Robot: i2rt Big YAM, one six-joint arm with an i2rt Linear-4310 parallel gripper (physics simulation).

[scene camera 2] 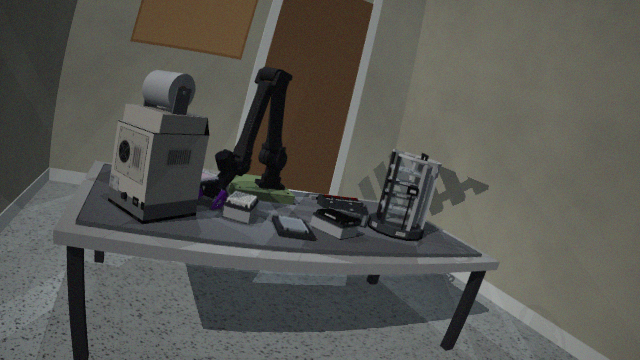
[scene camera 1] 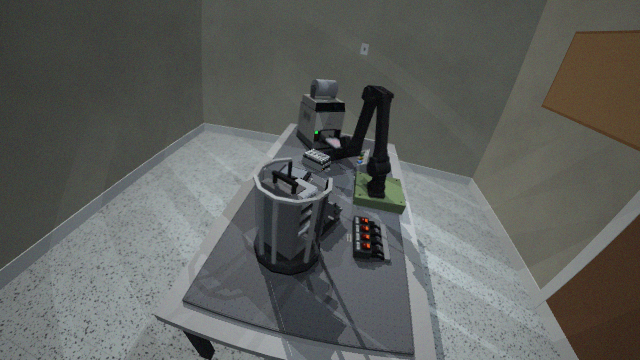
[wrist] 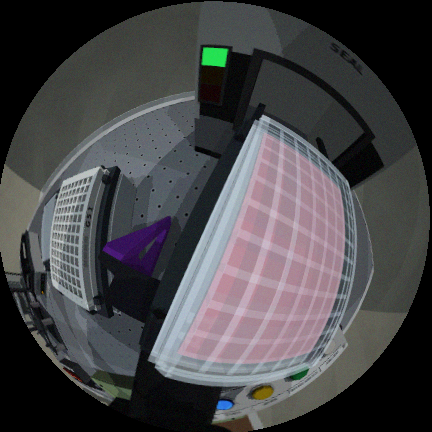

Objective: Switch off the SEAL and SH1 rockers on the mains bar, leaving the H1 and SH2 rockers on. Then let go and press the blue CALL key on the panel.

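Frame: origin at the arm's base, x right, y back, z down, level; millimetres.
Where they show: gripper, fingertip midpoint: (scene camera 2: pixel 201 205); arm's base, link origin: (scene camera 2: pixel 269 186) (scene camera 1: pixel 375 191).
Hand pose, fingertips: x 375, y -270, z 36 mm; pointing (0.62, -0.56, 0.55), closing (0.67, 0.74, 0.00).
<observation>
Each offset is from my fingertips to the top centre of the thing. "*": to the spot under its first point.
The mains bar (scene camera 1: pixel 356 245) (scene camera 2: pixel 340 202) lies beside the green arm base. Its four rockers glow orange-red in the first scene view; their labels are too small to read there. The panel shows in the wrist view with a blue key (wrist: pixel 224 404), a yellow key (wrist: pixel 262 392) and a green key (wrist: pixel 300 374). The blue key @[* dz -59, dx -126, dy +191 mm] (scene camera 1: pixel 359 162) also shows in the first scene view. My gripper (scene camera 2: pixel 210 196) is open and low by the sealer, away from the mains bar. One purple fingertip shows in the wrist view; a pink gridded plate @[dz -107, dx +15, dy +36 mm] (wrist: pixel 285 250) (scene camera 1: pixel 333 143) hides the other side.
The sealer @[dz -452, dx +207, dy -90 mm] (scene camera 1: pixel 311 120) (scene camera 2: pixel 175 175) stands at the far end, its green light lit. A white gridded block @[dz -66, dx -132, dy -65 mm] (scene camera 1: pixel 316 157) (scene camera 2: pixel 240 212) (wrist: pixel 75 240) is close to the gripper. A tall carousel rack @[dz -346, dx -813, dy -117 mm] (scene camera 1: pixel 274 235) (scene camera 2: pixel 429 200), a black-topped box @[* dz -32, dx -436, dy -215 mm] (scene camera 2: pixel 334 227) and a flat tray @[dz -25, dx -293, dy -174 mm] (scene camera 2: pixel 278 230) also stand on the table.
</observation>
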